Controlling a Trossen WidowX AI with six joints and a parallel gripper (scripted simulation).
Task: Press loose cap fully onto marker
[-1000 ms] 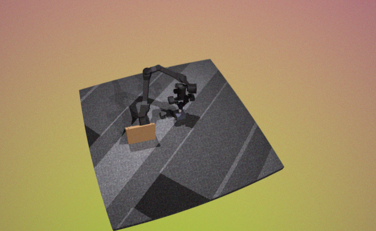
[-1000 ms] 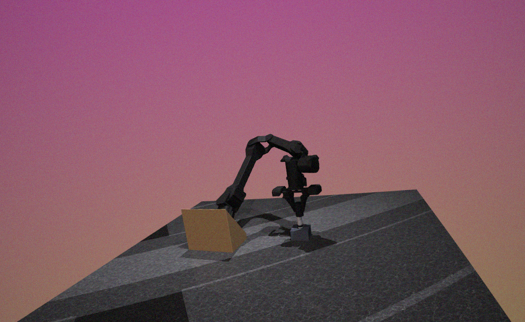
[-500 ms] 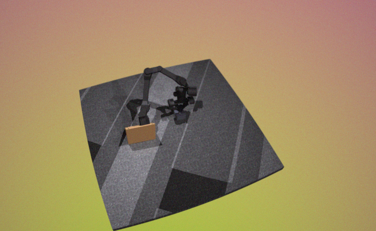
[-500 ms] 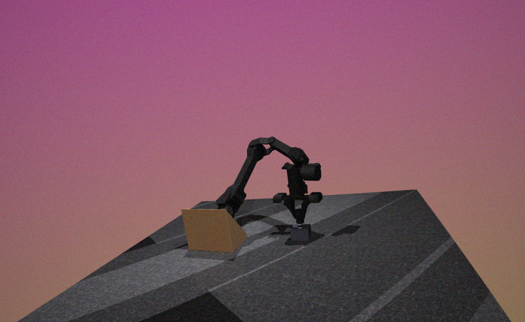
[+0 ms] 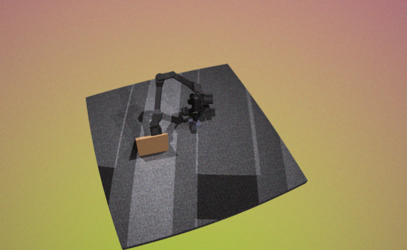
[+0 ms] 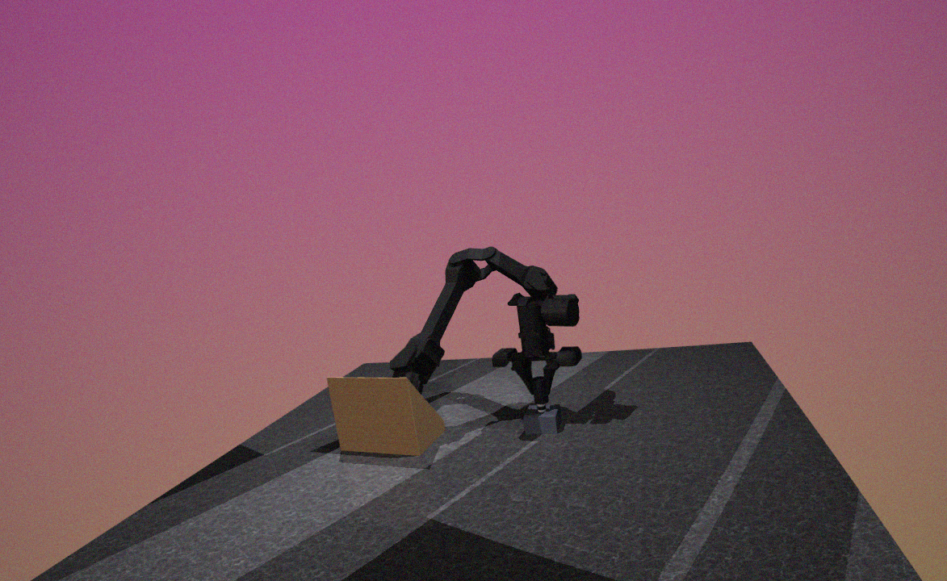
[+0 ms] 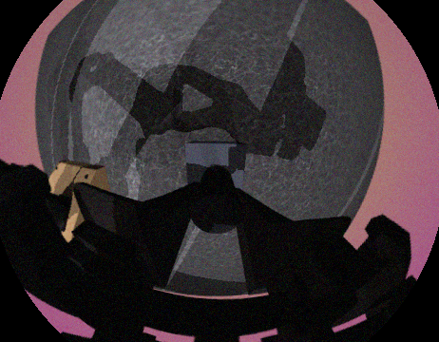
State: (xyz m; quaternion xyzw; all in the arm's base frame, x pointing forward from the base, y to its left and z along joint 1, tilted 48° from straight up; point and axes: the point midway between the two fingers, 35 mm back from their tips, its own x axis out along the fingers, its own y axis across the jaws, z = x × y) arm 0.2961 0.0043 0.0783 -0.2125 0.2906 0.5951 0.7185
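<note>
The dark marker cap lies 1 cm above my gripper tip. The rest, counted from my gripper tip: grey holder block 6 cm below.
</note>
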